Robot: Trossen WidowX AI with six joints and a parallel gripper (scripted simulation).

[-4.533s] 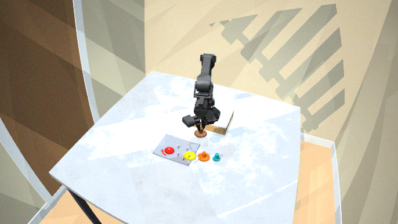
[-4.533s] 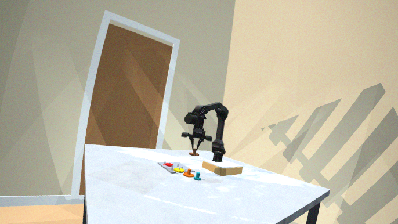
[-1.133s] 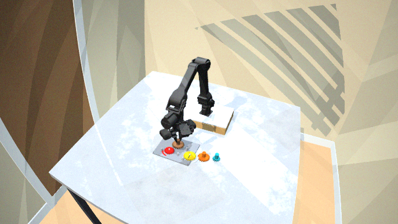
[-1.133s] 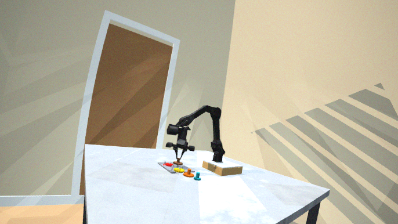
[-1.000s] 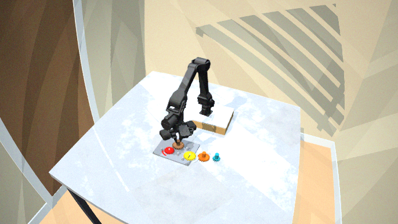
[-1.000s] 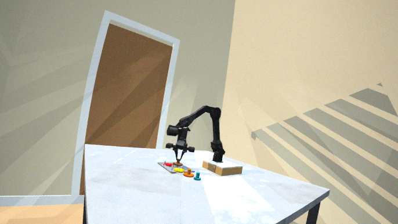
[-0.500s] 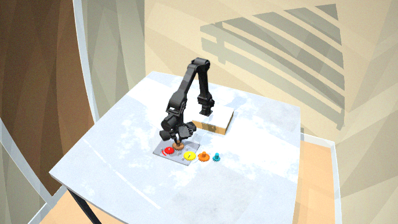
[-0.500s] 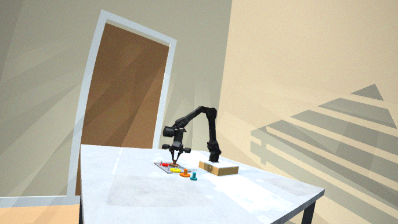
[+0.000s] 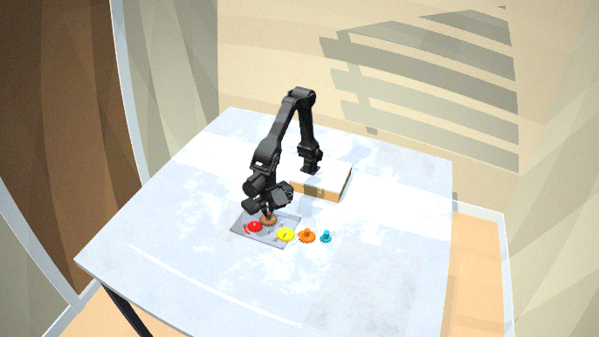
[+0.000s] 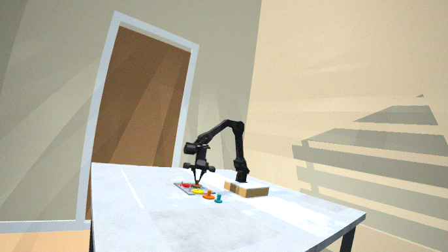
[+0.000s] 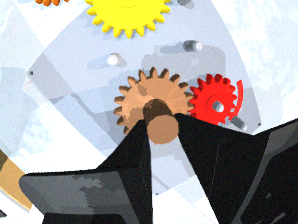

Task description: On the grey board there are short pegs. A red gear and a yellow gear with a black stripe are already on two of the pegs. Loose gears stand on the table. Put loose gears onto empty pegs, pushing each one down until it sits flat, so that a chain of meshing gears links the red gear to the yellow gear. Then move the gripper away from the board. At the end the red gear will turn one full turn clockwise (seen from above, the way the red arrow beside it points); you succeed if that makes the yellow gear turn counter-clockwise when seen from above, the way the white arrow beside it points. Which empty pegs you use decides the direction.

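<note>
Right now the brown gear is 1 cm below my gripper tip. From my gripper tip the other things lie so: yellow gear: 2 cm ahead, 9 cm to the left, 3 cm below; red gear: 5 cm ahead, 3 cm to the right, 3 cm below; orange gear: 1 cm behind, 15 cm to the left, 3 cm below.
</note>
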